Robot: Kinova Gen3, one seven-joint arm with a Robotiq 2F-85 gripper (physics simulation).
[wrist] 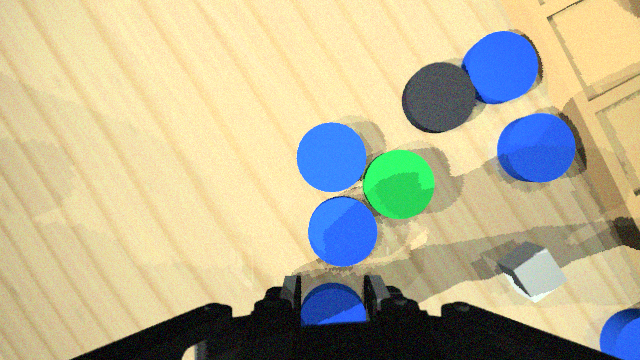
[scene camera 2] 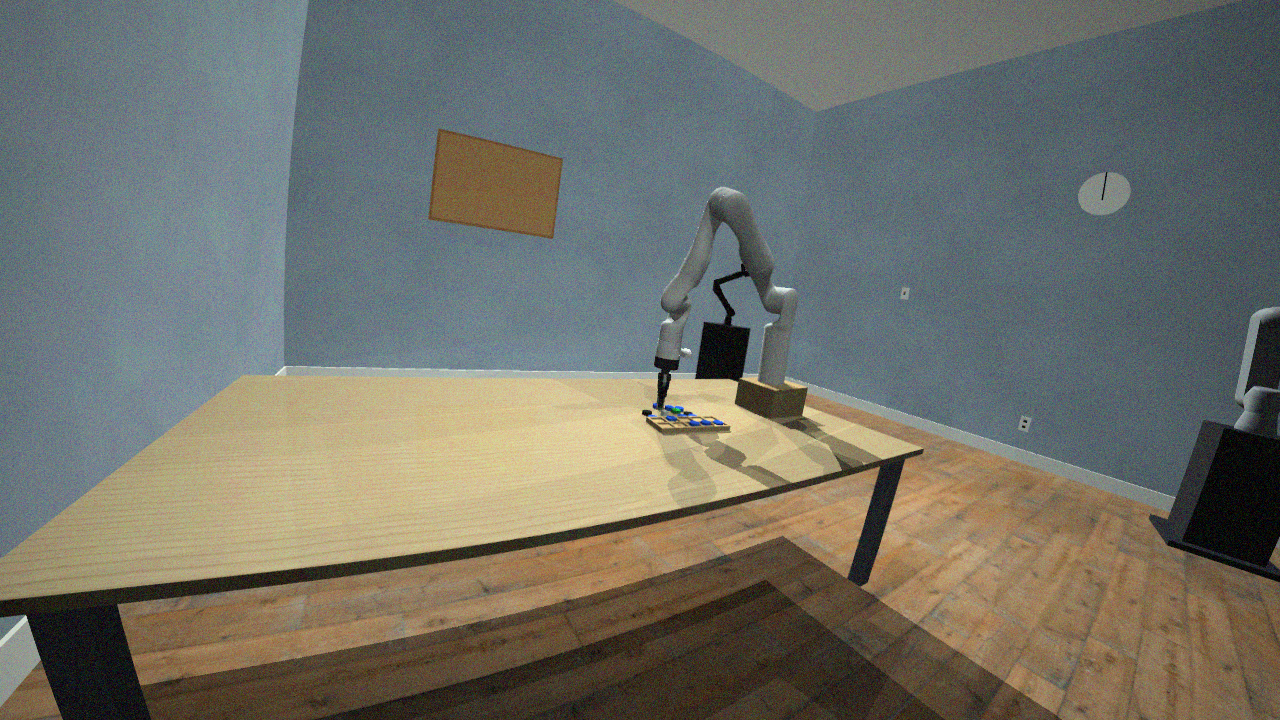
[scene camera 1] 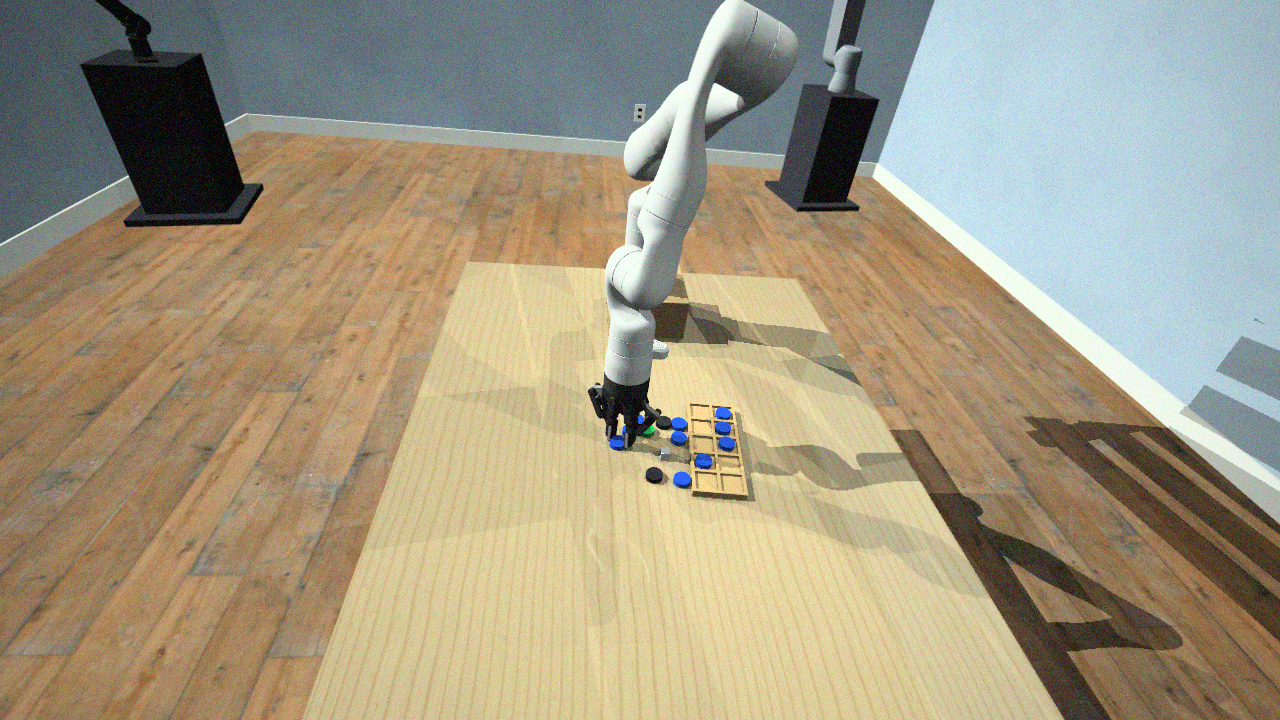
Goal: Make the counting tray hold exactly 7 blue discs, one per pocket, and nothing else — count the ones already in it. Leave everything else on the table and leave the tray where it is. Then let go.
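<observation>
My gripper [scene camera 1: 620, 441] [scene camera 2: 661, 407] [wrist: 332, 297] is low at the table, left of the tray in scene camera 1, shut on a blue disc [wrist: 333, 307]. The counting tray [scene camera 1: 719, 494] [scene camera 2: 693, 430] has three blue discs in its right column, an upper one [scene camera 1: 723, 412], a middle one [scene camera 1: 723, 428] and a lower one [scene camera 1: 726, 443], and one blue disc [scene camera 1: 704, 461] in its left column. Loose blue discs lie outside: two ahead of the fingers, a farther one [wrist: 331, 157] and a nearer one [wrist: 342, 231], two beside the tray wall [wrist: 502, 67] [wrist: 537, 147], and one near its lower-left corner [scene camera 1: 682, 480].
A green disc [wrist: 399, 184] lies against the nearer loose blue disc. A black disc [wrist: 439, 97] [scene camera 1: 664, 422] touches a blue one. Another black disc [scene camera 1: 654, 474] lies lower left of the tray. A white cube [wrist: 537, 274] [scene camera 1: 664, 454] lies between gripper and tray.
</observation>
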